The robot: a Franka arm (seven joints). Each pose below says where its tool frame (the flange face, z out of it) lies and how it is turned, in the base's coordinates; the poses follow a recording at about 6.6 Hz.
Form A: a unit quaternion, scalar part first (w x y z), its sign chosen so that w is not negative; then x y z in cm.
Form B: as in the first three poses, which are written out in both.
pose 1, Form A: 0.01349 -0.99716 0.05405 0.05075 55.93 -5.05 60.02
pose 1, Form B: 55.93 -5.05 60.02; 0.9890 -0.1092 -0.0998; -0.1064 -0.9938 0.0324; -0.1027 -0.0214 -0.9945
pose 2, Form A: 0.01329 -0.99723 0.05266 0.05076 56.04 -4.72 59.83
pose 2, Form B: 56.04 -4.72 59.83; 0.9893 -0.1064 -0.0998; -0.1037 -0.9941 0.0319; -0.1026 -0.0212 -0.9945
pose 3, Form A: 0.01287 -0.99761 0.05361 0.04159 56.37 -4.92 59.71
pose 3, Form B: 56.37 -4.92 59.71; 0.9908 -0.1080 -0.0816; -0.1059 -0.9939 0.0301; -0.0844 -0.0212 -0.9962
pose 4, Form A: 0.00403 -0.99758 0.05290 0.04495 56.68 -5.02 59.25
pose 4, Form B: 56.68 -5.02 59.25; 0.9904 -0.1059 -0.0893; -0.1052 -0.9944 0.0128; -0.0901 -0.0033 -0.9959
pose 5, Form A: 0.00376 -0.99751 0.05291 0.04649 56.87 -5.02 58.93
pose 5, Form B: 56.87 -5.02 58.93; 0.9901 -0.1059 -0.0924; -0.1052 -0.9944 0.0124; -0.0931 -0.0026 -0.9956
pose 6, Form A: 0.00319 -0.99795 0.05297 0.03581 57.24 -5.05 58.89
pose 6, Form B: 57.24 -5.05 58.89; 0.9918 -0.1060 -0.0711; -0.1055 -0.9944 0.0102; -0.0718 -0.0026 -0.9974
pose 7, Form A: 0.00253 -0.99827 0.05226 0.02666 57.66 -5.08 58.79
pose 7, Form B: 57.66 -5.08 58.79; 0.9931 -0.1045 -0.0530; -0.1042 -0.9945 0.0078; -0.0535 -0.0023 -0.9986
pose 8, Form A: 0.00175 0.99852 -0.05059 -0.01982 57.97 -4.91 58.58
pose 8, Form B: 57.97 -4.91 58.58; 0.9941 -0.1010 -0.0398; -0.1011 -0.9949 -0.0015; -0.0394 0.0055 -0.9992
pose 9, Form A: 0.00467 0.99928 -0.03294 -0.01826 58.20 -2.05 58.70
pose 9, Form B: 58.20 -2.05 58.70; 0.9972 -0.0657 -0.0368; -0.0660 -0.9978 -0.0081; -0.0362 0.0105 -0.9993
